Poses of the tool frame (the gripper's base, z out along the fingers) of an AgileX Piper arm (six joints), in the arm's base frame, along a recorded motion.
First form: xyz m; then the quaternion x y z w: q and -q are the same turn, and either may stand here.
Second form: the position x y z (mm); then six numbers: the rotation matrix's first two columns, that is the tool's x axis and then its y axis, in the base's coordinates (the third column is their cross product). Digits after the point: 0 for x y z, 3 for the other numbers.
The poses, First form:
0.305 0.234 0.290 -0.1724 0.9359 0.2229 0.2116
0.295 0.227 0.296 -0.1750 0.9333 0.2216 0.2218
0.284 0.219 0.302 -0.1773 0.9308 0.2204 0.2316
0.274 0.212 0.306 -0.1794 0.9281 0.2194 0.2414
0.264 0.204 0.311 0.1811 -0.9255 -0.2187 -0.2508
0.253 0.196 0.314 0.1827 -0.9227 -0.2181 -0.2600
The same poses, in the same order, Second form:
305 234 290 -0.851 -0.228 -0.473 -0.417 0.841 0.344
295 227 296 -0.840 -0.228 -0.492 -0.425 0.841 0.336
284 219 302 -0.830 -0.228 -0.509 -0.432 0.840 0.328
274 212 306 -0.819 -0.227 -0.527 -0.439 0.839 0.321
264 204 311 -0.809 -0.225 -0.543 -0.445 0.839 0.314
253 196 314 -0.798 -0.224 -0.560 -0.451 0.838 0.308

